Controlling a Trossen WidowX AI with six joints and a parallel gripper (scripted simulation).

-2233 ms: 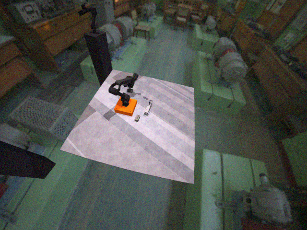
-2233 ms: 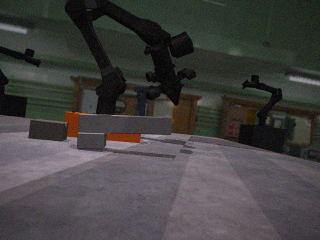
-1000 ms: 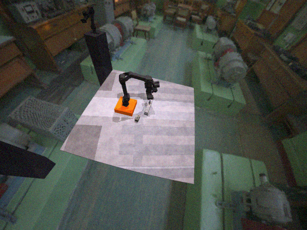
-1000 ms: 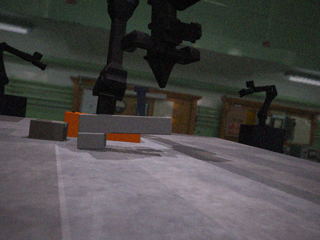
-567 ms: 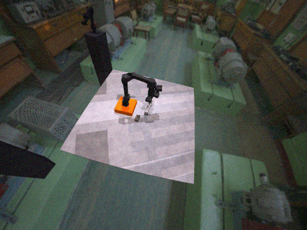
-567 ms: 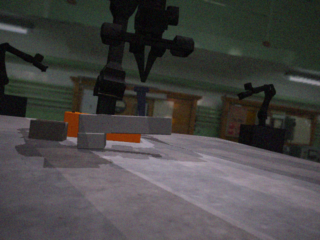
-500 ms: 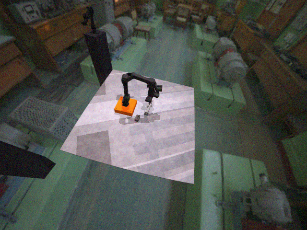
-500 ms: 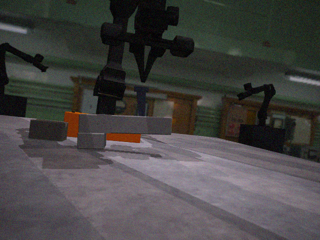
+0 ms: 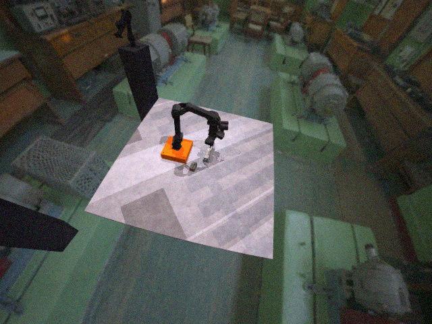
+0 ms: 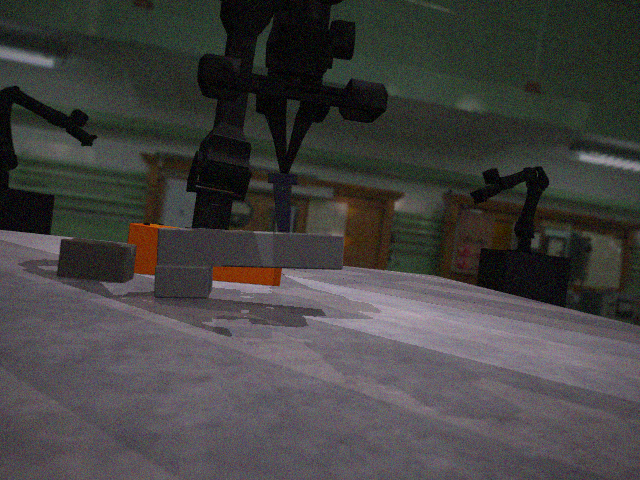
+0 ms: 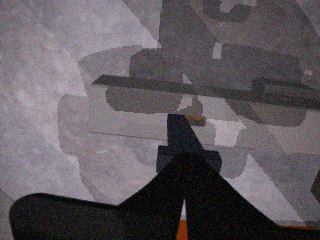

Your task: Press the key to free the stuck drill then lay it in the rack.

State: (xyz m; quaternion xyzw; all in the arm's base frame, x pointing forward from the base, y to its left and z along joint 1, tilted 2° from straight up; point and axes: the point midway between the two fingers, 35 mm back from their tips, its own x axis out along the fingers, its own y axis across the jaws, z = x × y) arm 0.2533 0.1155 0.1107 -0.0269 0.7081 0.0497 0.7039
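Now: gripper tip 3 cm above the dark key. Round my gripper tip: grey rack (6 cm behind, 20 cm to the right, 12 cm below); then tan drill (5 cm to the right, 8 cm below).
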